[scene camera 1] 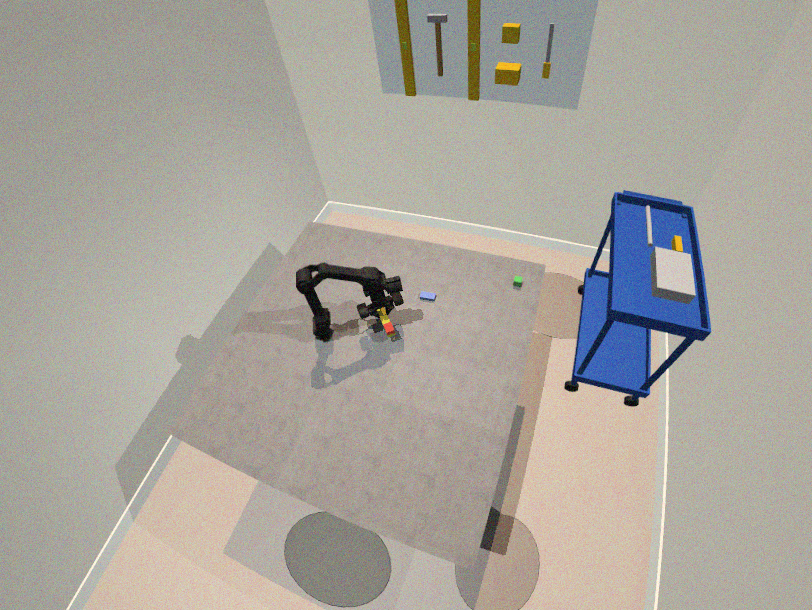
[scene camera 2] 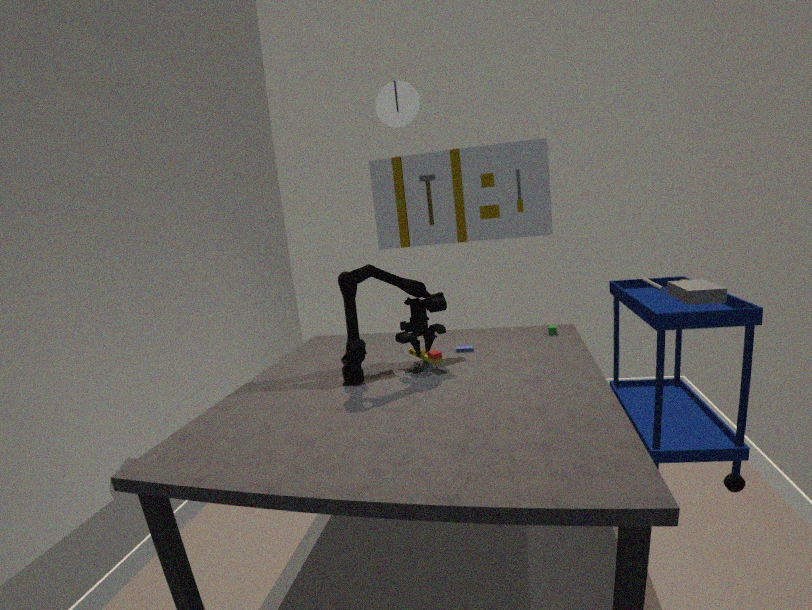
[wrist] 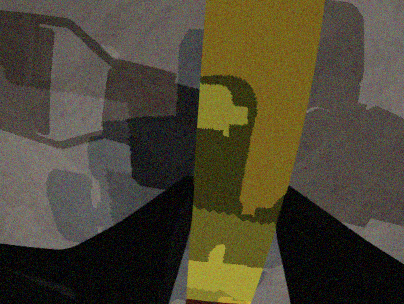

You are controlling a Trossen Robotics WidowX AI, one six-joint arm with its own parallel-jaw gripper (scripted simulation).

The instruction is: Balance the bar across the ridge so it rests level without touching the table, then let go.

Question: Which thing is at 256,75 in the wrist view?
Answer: A yellow bar.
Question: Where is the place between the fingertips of my gripper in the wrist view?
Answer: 236,190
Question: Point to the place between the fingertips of my gripper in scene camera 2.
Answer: At 423,355
